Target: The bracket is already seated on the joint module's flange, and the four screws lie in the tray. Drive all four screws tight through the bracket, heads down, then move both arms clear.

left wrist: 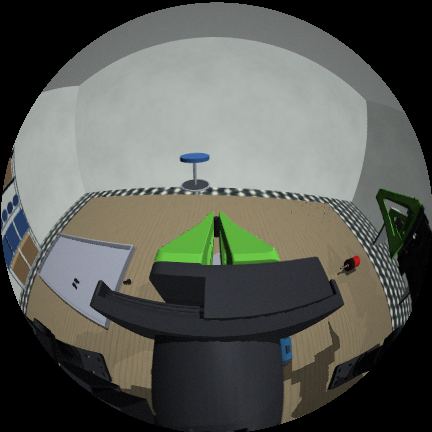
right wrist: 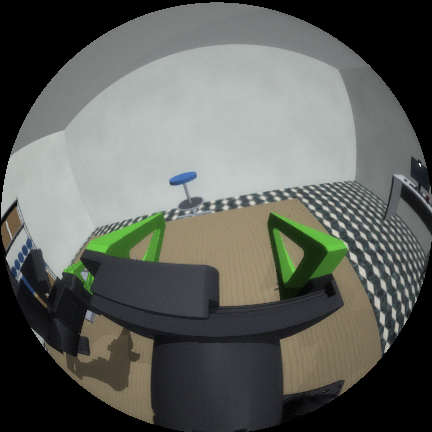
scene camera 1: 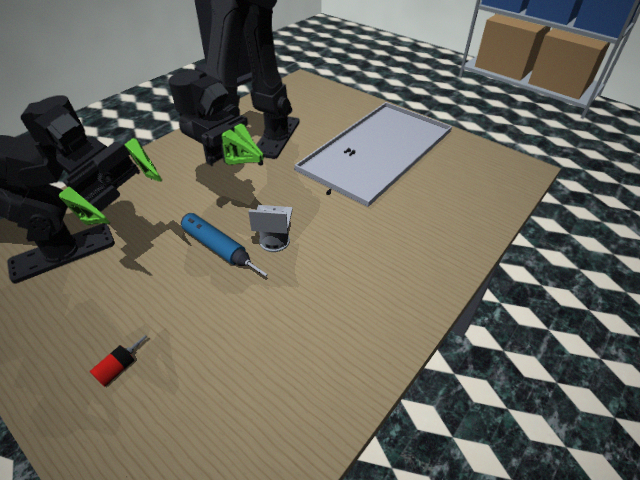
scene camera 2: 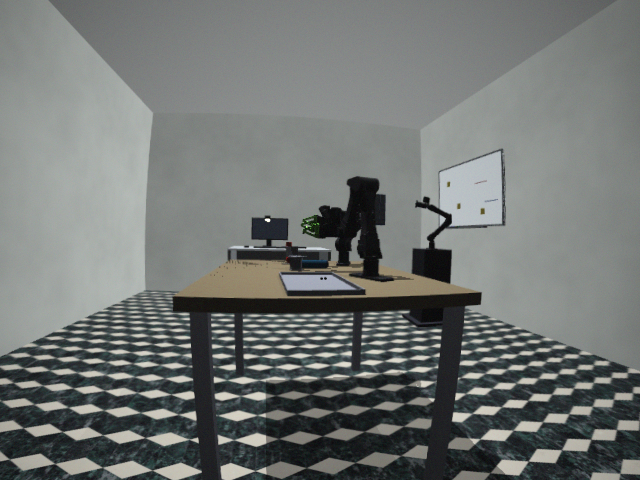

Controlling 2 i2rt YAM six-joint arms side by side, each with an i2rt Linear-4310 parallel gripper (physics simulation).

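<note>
The grey bracket sits on the joint module on the table. Two black screws lie in the grey tray. Another black screw lies on the table beside the tray. My left gripper is shut on a small dark screw at its tips, above the table behind the bracket. My right gripper is wide open and empty, above the table. The blue power screwdriver lies between it and the joint module, its bit pointing toward the front.
A red and black screwdriver lies near the table's front left in scene camera 1. A blue stool stands beyond the table. A shelf unit with boxes stands on the floor at the back right.
</note>
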